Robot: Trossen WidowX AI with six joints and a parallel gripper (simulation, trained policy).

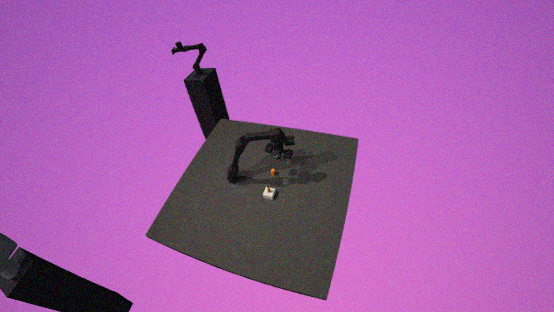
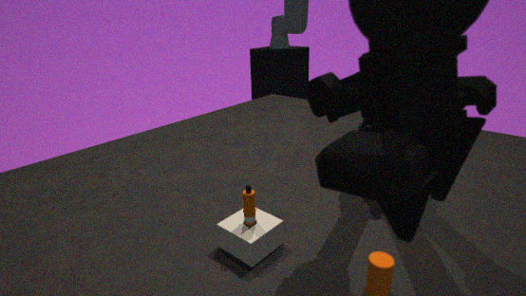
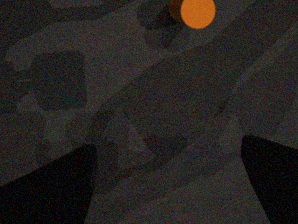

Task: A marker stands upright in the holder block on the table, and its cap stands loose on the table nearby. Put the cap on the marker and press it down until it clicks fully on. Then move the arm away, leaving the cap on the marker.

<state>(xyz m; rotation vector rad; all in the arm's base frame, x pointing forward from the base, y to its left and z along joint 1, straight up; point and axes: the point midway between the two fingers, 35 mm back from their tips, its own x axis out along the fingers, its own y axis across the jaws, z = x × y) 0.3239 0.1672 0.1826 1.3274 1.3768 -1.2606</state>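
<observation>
My gripper tip is 50 mm past the orange cap, 50 mm to the left of it and 120 mm above it. The rest, counted from my gripper tip: white holder block 10 mm behind, 220 mm to the right, 130 mm below.
</observation>
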